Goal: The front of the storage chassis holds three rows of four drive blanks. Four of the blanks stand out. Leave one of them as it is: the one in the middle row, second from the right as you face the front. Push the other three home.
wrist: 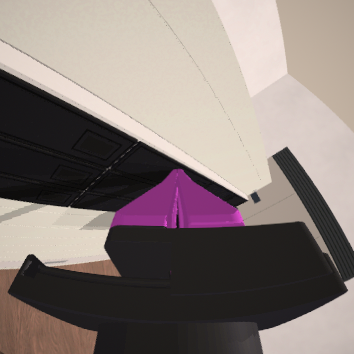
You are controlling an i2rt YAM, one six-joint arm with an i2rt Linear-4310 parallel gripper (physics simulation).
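Places are measured from the arm's base along level axes (x ahead, y up, z right), in centimetres.
Where they show: gripper, fingertip midpoint: (pixel 176 175).
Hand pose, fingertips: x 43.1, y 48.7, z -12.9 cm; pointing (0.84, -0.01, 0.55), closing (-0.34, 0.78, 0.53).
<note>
After its pixels a point has its place.
The storage chassis (pixel 150 65) @(y 52.6, x 45.0, z -19.7 cm) fills the upper left of the wrist view, its pale top above a dark front seen at a steep slant. Dark drive blanks with small rectangular recesses show on that front; one blank (pixel 96 144) @(y 48.4, x 43.5, z -19.7 cm) lies left of the bright vertical seam, in the row nearest the top edge. My gripper (pixel 176 175) @(y 48.7, x 43.1, z -12.9 cm) is shut, its magenta fingertips together with nothing between them. The tips are at or very near the blanks at the right end of the front, close under the top edge. The fingers hide much of that end. Which blanks stand out I cannot tell.
A dark ribbed strip (pixel 315 212) stands at the right beyond the chassis's end. A small dark block (pixel 255 197) is near the chassis corner. Brown wooden surface (pixel 55 305) shows at the lower left. Pale walls rise at the upper right.
</note>
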